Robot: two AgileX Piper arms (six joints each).
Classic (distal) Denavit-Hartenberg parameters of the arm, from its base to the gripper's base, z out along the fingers. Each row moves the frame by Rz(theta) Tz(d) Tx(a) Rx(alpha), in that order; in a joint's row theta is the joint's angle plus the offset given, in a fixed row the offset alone. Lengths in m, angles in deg.
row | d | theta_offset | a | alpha
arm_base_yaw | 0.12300 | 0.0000 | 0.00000 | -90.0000
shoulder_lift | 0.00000 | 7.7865 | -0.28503 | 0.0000
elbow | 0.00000 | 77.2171 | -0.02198 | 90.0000
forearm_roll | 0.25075 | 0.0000 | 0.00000 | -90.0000
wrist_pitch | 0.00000 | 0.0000 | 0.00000 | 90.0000
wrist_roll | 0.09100 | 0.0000 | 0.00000 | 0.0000
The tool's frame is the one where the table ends.
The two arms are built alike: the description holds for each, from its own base.
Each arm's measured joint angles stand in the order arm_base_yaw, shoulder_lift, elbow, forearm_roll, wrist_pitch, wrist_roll.
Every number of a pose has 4 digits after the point.
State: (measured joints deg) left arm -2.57 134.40 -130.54 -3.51 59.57 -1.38; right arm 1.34 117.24 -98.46 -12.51 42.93 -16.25
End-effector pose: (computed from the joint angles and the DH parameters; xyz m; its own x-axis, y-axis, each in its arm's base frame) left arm 0.5223 -0.0283 0.2473 -0.8534 -0.0168 -0.5209 0.0254 0.9970 -0.0738; right arm 0.4628 -0.0026 0.2434 -0.7740 -0.4437 -0.4518 -0.3031 0.8860 -0.3508
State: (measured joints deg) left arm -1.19 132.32 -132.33 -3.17 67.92 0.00; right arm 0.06 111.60 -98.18 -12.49 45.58 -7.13
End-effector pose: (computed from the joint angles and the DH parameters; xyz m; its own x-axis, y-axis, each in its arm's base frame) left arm 0.5078 -0.0152 0.2687 -0.8906 -0.0023 -0.4548 0.0256 0.9982 -0.0551; right arm 0.4449 -0.0136 0.2843 -0.7962 -0.2722 -0.5404 -0.1326 0.9499 -0.2832
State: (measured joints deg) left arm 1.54 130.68 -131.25 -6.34 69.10 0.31; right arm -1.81 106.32 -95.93 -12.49 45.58 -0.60
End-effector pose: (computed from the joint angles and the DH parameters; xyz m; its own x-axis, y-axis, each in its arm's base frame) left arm 0.5014 0.0041 0.2772 -0.8941 -0.0581 -0.4441 -0.0112 0.9941 -0.1075; right arm 0.4249 -0.0275 0.3123 -0.7798 -0.1370 -0.6109 0.0024 0.9751 -0.2217
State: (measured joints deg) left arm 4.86 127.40 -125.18 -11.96 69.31 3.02; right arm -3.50 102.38 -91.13 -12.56 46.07 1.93
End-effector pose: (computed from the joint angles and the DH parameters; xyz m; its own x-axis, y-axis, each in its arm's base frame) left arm 0.4875 0.0237 0.2764 -0.9107 -0.0991 -0.4009 -0.0249 0.9822 -0.1861; right arm 0.4041 -0.0390 0.3146 -0.7957 -0.0695 -0.6016 0.0628 0.9786 -0.1960
